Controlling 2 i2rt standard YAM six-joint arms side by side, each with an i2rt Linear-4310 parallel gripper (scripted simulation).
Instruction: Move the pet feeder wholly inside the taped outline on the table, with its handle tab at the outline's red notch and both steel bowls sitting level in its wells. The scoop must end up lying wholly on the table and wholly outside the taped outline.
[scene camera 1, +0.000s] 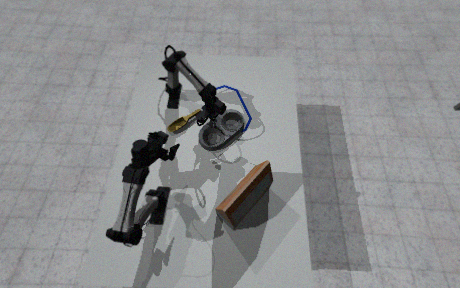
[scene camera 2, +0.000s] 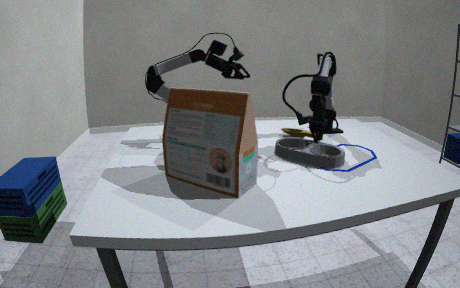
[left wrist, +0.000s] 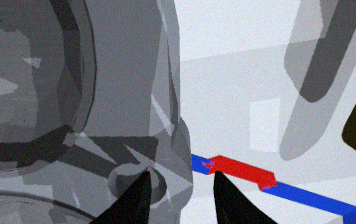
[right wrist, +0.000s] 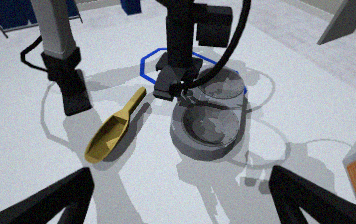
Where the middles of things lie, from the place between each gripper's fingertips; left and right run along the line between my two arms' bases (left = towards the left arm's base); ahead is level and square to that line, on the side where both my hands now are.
Right now the grey pet feeder (scene camera 2: 305, 156) is 60 mm ahead of my left hand, 60 mm to the right of it and 40 mm below it. The rest, counted from my left hand: yellow scoop (right wrist: 106, 138) (190 mm behind, 20 mm to the right, 30 mm below); food bag (scene camera 2: 209, 139) (190 mm ahead, 500 mm to the right, 100 mm above).
Right now the yellow scoop is 29 cm below my right hand, 28 cm to the left of it and 2 cm behind it. From my right hand the other things lie so: grey pet feeder: 30 cm below, 23 cm to the left, 23 cm ahead; food bag: 36 cm ahead, 21 cm to the right, 16 cm below.
